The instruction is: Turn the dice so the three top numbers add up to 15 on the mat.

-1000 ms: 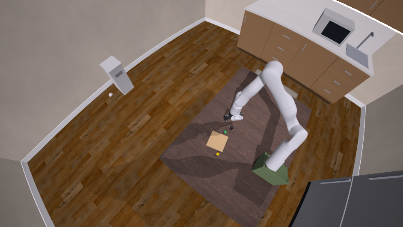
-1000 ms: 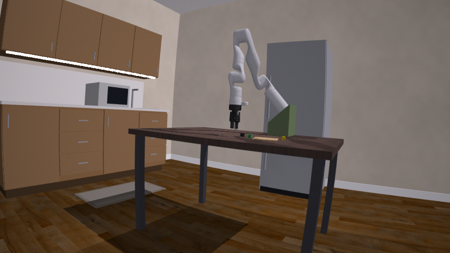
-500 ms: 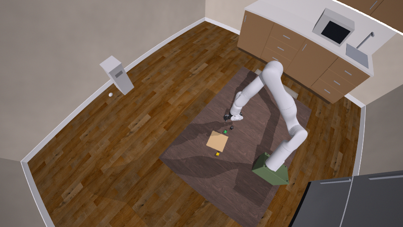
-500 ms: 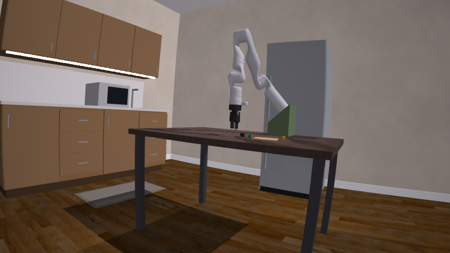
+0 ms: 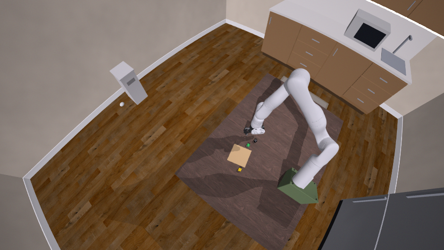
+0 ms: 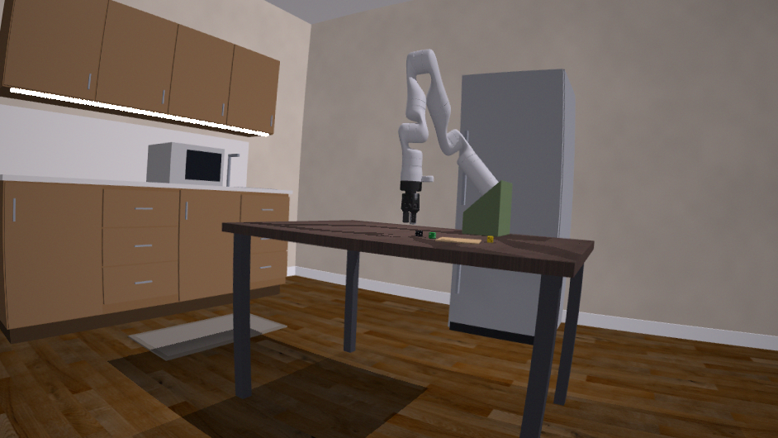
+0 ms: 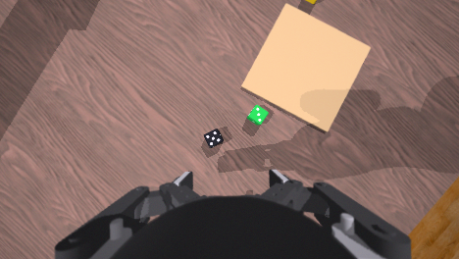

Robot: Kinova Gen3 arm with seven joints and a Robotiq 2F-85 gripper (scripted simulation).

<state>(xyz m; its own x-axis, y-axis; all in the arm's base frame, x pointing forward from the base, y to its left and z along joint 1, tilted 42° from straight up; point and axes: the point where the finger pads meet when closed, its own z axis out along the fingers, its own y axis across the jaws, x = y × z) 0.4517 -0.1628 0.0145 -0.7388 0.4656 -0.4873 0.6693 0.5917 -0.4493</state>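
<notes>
Now: hand 80 mm to the right of the green die, 40 mm above it and 30 mm past it. Also, from my hand: black die 50 mm behind, 40 mm below, 10 mm to the left; then yellow die 260 mm to the left, 100 mm behind, 40 mm below; then tan mat 180 mm to the left, 50 mm below, 30 mm behind.
</notes>
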